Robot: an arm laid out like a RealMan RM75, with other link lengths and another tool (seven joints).
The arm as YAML. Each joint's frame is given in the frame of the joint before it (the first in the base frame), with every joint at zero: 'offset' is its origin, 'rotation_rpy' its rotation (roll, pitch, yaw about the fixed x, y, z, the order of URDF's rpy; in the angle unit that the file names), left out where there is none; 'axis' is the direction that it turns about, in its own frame. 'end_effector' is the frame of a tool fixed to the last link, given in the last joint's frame.
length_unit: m
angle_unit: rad
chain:
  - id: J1
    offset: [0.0, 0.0, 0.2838]
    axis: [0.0, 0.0, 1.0]
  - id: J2
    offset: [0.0, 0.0, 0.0]
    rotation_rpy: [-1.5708, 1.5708, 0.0]
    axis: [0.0, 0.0, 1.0]
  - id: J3
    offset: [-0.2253, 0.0, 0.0]
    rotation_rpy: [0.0, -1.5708, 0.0]
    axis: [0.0, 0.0, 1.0]
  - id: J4
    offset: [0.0, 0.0, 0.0]
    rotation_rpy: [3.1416, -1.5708, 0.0]
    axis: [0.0, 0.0, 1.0]
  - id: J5
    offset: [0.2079, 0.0, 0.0]
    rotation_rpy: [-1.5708, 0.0, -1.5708]
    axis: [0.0, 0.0, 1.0]
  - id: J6
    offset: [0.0, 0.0, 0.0]
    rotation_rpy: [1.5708, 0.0, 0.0]
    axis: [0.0, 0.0, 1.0]
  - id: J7
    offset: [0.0, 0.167, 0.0]
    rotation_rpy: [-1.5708, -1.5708, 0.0]
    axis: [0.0, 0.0, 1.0]
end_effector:
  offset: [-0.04, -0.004, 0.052]
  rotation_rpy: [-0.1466, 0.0, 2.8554]
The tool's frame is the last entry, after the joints.
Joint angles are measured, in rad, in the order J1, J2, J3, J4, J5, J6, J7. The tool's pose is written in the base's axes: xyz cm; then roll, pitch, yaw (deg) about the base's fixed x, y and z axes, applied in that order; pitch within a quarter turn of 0, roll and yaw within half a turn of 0. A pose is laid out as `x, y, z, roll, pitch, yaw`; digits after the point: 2 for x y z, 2 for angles.
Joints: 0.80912, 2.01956, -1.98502, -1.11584, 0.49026, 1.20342, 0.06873
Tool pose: 20.21, 39.23, -5.65, 143.33, -33.12, 72.54
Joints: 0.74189, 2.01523, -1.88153, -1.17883, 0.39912, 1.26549, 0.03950
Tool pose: 21.84, 39.84, -2.56, 143.28, -37.21, 70.55
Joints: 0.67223, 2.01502, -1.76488, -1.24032, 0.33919, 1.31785, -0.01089
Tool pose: 23.60, 40.00, 0.39, 144.90, -40.33, 66.89
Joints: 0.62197, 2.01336, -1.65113, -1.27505, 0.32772, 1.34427, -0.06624
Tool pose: 25.15, 40.04, 2.63, 148.63, -41.97, 61.78
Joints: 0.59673, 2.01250, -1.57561, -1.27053, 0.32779, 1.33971, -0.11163
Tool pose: 26.49, 40.16, 3.87, 151.26, -42.77, 58.45
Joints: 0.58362, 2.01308, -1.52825, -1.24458, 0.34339, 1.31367, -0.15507
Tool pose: 27.49, 40.31, 4.18, 153.35, -42.51, 56.47
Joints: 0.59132, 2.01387, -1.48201, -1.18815, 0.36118, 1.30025, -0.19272
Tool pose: 28.63, 40.24, 4.09, 154.40, -41.56, 54.13
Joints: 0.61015, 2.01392, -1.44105, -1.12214, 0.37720, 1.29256, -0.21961
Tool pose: 29.61, 40.08, 3.80, 155.09, -40.40, 51.70
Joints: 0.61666, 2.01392, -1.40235, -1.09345, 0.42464, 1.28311, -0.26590
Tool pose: 29.54, 40.19, 3.30, 157.51, -38.11, 50.25
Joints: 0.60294, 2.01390, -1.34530, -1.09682, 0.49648, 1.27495, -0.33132
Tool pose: 29.06, 40.46, 3.13, 162.32, -35.42, 48.41
